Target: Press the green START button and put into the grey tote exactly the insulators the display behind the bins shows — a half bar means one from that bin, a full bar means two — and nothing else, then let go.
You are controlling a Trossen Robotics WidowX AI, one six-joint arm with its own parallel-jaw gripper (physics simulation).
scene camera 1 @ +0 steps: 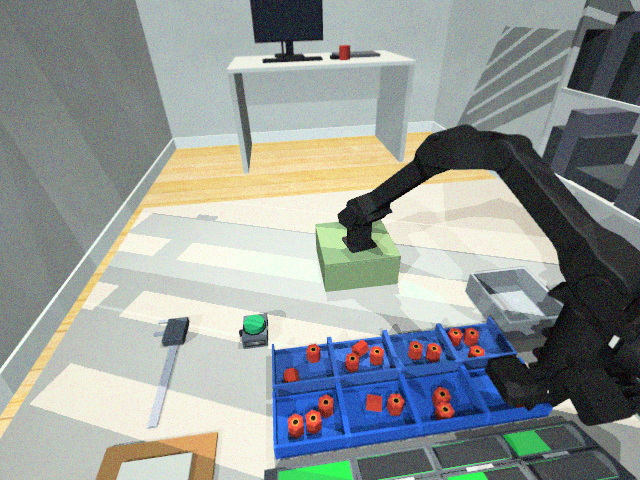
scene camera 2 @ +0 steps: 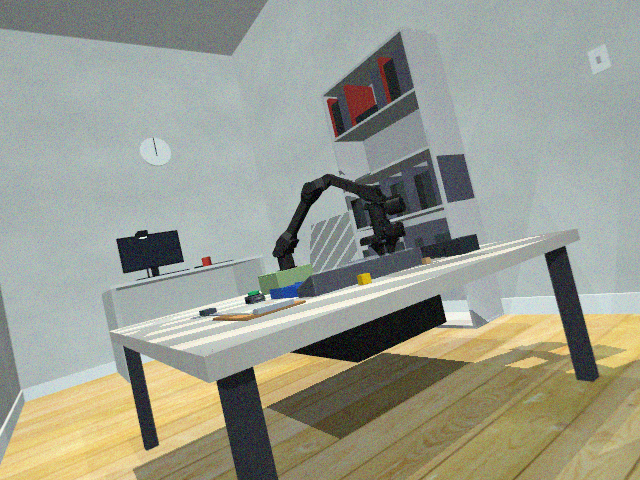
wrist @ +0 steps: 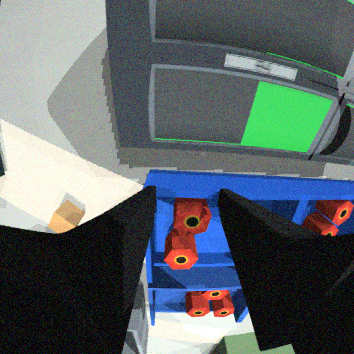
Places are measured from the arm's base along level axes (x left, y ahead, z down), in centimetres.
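Where they show: gripper, fingertip midpoint: (scene camera 1: pixel 538 406) (wrist: pixel 187 194); arm's base, link origin: (scene camera 1: pixel 358 242) (scene camera 2: pixel 287 269).
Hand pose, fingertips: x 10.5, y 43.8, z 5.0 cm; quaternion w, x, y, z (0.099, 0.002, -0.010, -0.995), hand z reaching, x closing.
Note:
Things, the pixels of their top centre, and the offset from my fingertips. "spot": a spot on its surface instead.
- green button, top centre: (scene camera 1: pixel 253 321) (scene camera 2: pixel 253 290) dx -38.4, dy -32.1, dz -0.7 cm
- grey tote, top centre: (scene camera 1: pixel 517 292) (scene camera 2: pixel 369 257) dx +14.3, dy -19.3, dz -2.0 cm
- half bar, top centre: (wrist: pixel 262 107) (scene camera 1: pixel 547 438) dx -3.8, dy +4.3, dz -1.3 cm
- caliper-like tool, top centre: (scene camera 1: pixel 158 359) (scene camera 2: pixel 210 310) dx -56.6, dy -31.0, dz +1.4 cm
- brown-edged board, surface spot: (scene camera 1: pixel 206 449) spot: dx -49.4, dy -12.5, dz +2.8 cm
- yellow cube, top centre: (scene camera 2: pixel 363 274) dx -31.4, dy +11.8, dz +0.6 cm
My gripper (scene camera 1: pixel 516 395) (scene camera 2: pixel 385 252) (wrist: pixel 187 194) is open, low over the end bin beside the display. Two orange-red insulators (wrist: pixel 192 219) (wrist: pixel 181 256) stand close together in that bin, below the gap between the fingers in the wrist view; the arm hides them in scene camera 1. The blue bins (scene camera 1: pixel 361 438) (scene camera 2: pixel 283 292) (wrist: pixel 250 186) hold more insulators in the other compartments. The green button (scene camera 1: pixel 253 324) (scene camera 2: pixel 253 293) stands left of the bins. The grey tote (scene camera 1: pixel 478 298) stands behind the bins, with no insulator visible inside. The display (scene camera 1: pixel 271 474) (scene camera 2: pixel 351 272) (wrist: pixel 127 100) shows green bars; a half bar (wrist: pixel 285 117) faces the end bin.
A green block (scene camera 1: pixel 356 271) (scene camera 2: pixel 286 277) stands under the arm's base end in the scene views. A caliper-like tool (scene camera 1: pixel 168 366) and a brown-edged board (scene camera 1: pixel 206 449) lie left. A yellow cube (scene camera 2: pixel 364 279) and a tan cube (wrist: pixel 67 216) (scene camera 2: pixel 426 260) lie near the display.

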